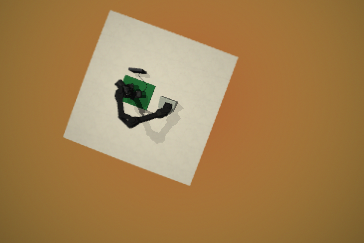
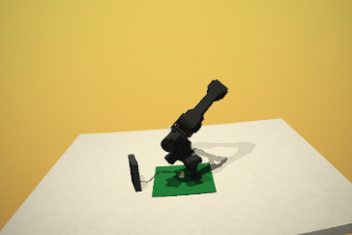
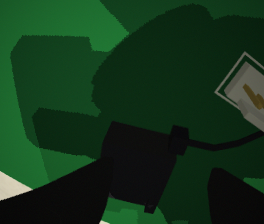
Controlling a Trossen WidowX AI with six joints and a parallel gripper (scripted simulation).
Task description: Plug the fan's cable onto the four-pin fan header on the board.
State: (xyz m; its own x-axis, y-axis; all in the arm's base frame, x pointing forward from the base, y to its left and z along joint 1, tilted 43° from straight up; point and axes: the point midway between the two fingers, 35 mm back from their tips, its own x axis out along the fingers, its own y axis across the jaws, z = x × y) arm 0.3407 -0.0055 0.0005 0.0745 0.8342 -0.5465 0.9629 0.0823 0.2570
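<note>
The fan plug lies 10 mm ahead of my gripper tip, 10 mm to the left of it and 10 mm below it. The rest, counted from my gripper tip: four-pin fan header (30 mm behind, 40 mm to the right, 20 mm below); then green board (10 mm behind, 40 mm to the right, 30 mm below); then black fan (10 mm ahead, 220 mm to the right, 40 mm above).
</note>
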